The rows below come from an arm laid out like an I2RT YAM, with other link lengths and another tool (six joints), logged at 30 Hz.
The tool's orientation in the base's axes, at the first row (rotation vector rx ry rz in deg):
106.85, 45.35, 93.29
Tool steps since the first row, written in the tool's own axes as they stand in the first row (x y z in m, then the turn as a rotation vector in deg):
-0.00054, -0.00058, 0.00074, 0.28, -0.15, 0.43
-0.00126, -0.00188, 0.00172, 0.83, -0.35, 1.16
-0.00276, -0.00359, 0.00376, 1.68, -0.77, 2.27
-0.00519, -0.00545, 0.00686, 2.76, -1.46, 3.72
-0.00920, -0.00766, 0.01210, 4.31, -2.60, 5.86
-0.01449, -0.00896, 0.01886, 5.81, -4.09, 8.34
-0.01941, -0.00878, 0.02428, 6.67, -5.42, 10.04
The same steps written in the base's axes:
0.00063, -0.00001, -0.00088, 0.44, 0.30, 0.03
0.00143, 0.00034, -0.00244, 1.20, 0.83, 0.16
0.00316, 0.00038, -0.00495, 2.35, 1.71, 0.29
0.00584, -0.00017, -0.00834, 3.84, 2.95, 0.34
0.01046, -0.00166, -0.01333, 6.03, 4.83, 0.29
0.01653, -0.00474, -0.01872, 8.51, 6.90, -0.10
0.02143, -0.00854, -0.02261, 10.17, 8.41, -0.69

